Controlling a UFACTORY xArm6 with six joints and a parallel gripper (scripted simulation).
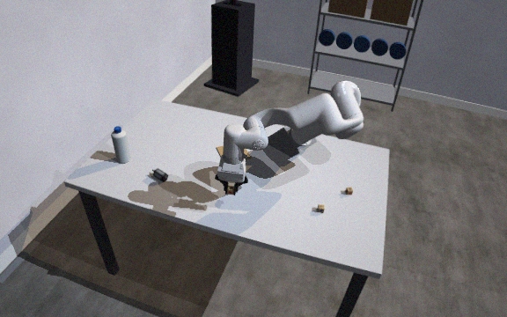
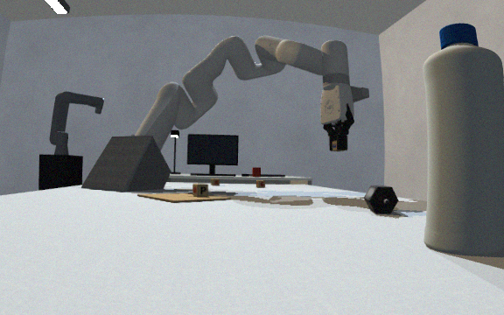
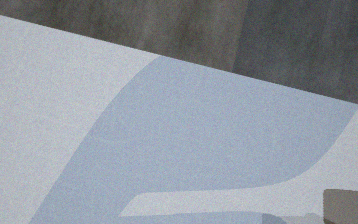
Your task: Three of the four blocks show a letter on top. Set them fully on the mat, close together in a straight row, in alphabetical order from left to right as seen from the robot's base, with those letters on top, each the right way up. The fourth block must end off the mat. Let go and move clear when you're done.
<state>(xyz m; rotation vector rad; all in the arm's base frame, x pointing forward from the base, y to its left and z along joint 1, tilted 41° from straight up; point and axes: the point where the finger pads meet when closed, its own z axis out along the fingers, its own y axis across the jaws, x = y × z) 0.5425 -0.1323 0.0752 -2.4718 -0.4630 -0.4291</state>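
Right now the tan mat is 35 cm behind my hand, 21 cm to the right of it and 13 cm below it. From my hand the other things lie so: white bottle 64 cm to the right, 5 cm below, 1 cm behind; black hexagonal object 40 cm to the right, 12 cm below, 1 cm behind.
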